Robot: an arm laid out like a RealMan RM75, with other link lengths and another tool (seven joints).
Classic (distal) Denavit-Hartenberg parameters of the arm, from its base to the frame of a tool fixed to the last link. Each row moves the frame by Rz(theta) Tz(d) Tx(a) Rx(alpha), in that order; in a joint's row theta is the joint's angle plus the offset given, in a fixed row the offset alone. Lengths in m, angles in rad.
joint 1: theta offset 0, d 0.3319, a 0, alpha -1.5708
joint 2: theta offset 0, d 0, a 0, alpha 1.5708
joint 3: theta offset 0, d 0.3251, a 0, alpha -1.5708
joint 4: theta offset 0, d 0, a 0, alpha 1.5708
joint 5: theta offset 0, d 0.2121, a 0, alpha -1.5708
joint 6: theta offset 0, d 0, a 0, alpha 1.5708
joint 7: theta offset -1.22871, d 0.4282, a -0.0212, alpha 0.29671
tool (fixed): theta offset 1.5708, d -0.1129, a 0, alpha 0
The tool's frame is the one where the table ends.
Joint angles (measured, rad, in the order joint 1, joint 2, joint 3, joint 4, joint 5, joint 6, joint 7), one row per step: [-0.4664, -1.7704, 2.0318, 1.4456, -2.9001, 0.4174, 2.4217]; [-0.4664, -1.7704, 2.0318, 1.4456, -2.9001, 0.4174, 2.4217]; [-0.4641, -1.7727, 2.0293, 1.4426, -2.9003, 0.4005, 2.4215]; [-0.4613, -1.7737, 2.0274, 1.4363, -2.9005, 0.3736, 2.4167]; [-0.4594, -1.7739, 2.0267, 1.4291, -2.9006, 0.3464, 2.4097]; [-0.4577, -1.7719, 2.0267, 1.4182, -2.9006, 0.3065, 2.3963]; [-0.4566, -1.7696, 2.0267, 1.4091, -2.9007, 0.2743, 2.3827]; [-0.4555, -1.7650, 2.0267, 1.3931, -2.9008, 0.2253, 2.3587]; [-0.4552, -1.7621, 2.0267, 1.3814, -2.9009, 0.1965, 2.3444]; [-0.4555, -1.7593, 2.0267, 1.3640, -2.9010, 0.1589, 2.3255]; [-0.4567, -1.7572, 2.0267, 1.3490, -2.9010, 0.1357, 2.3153]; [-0.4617, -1.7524, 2.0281, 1.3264, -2.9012, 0.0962, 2.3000]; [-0.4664, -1.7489, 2.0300, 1.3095, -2.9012, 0.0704, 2.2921]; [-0.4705, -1.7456, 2.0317, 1.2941, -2.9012, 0.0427, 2.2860]
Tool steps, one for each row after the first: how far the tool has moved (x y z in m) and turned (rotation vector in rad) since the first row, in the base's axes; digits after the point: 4 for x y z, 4 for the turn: [0.0000, 0.0000, 0.0000, 0.0000, 0.0000, 0.0000]; [0.0029, -0.0009, -0.0011, -0.0032, -0.0085, -0.0094]; [0.0067, -0.0022, -0.0023, -0.0087, -0.0221, -0.0226]; [0.0104, -0.0034, -0.0038, -0.0150, -0.0361, -0.0355]; [0.0157, -0.0051, -0.0051, -0.0244, -0.0568, -0.0541]; [0.0198, -0.0065, -0.0058, -0.0321, -0.0753, -0.0678]; [0.0249, -0.0083, -0.0063, -0.0440, -0.1046, -0.0858]; [0.0268, -0.0092, -0.0065, -0.0512, -0.1207, -0.0944]; [0.0288, -0.0102, -0.0072, -0.0612, -0.1420, -0.1041]; [0.0283, -0.0102, -0.0077, -0.0671, -0.1514, -0.1078]; [0.0302, -0.0104, -0.0086, -0.0785, -0.1654, -0.1204]; [0.0310, -0.0104, -0.0095, -0.0867, -0.1709, -0.1290]; [0.0328, -0.0110, -0.0105, -0.0955, -0.1764, -0.1407]
